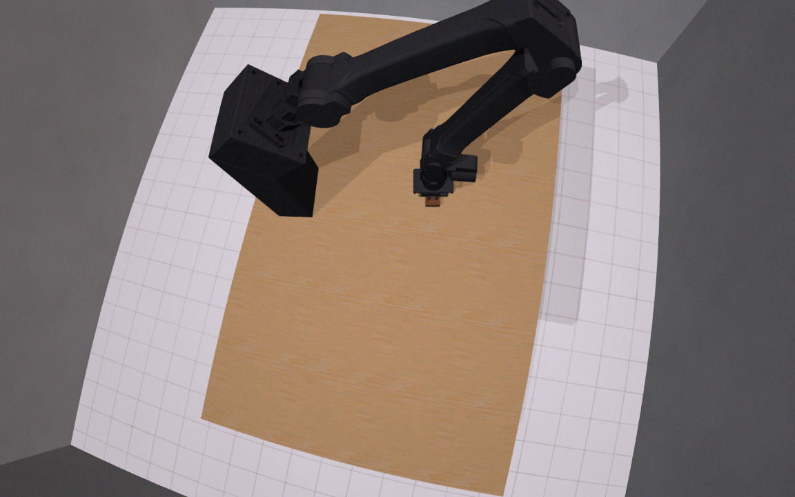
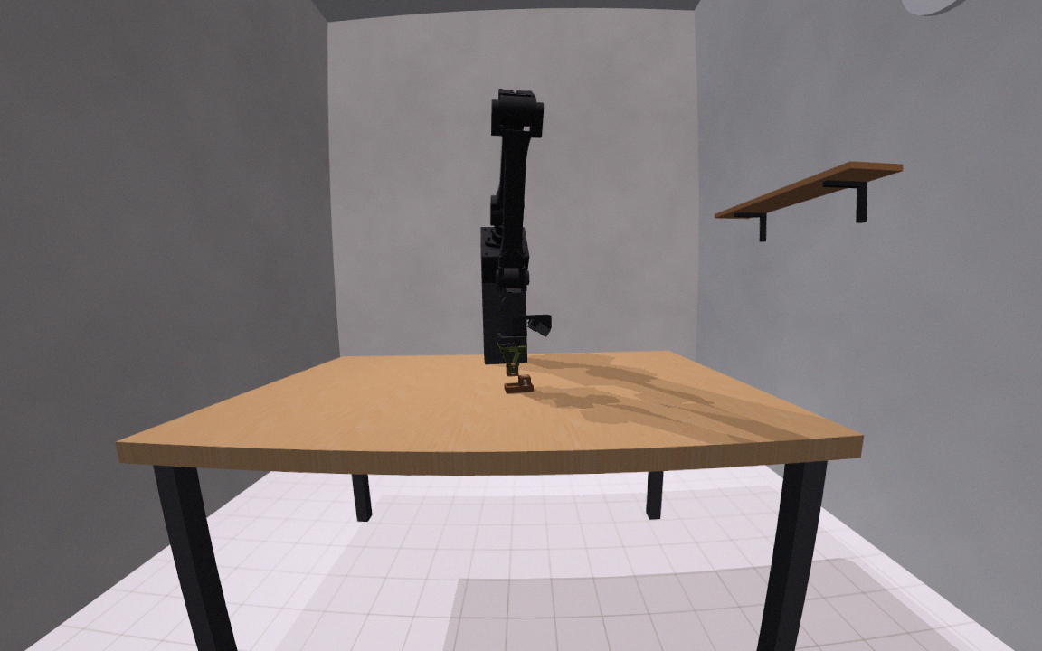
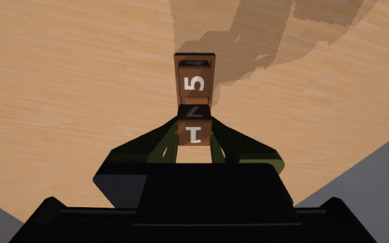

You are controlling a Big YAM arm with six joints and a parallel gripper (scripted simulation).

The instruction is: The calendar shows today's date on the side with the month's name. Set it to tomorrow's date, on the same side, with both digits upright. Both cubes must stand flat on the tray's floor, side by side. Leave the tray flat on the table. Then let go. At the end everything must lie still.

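Now: hand right at the cube. From my hand the other things lie so: brown calendar tray 1 cm behind, 1 cm to the left, 5 cm below.
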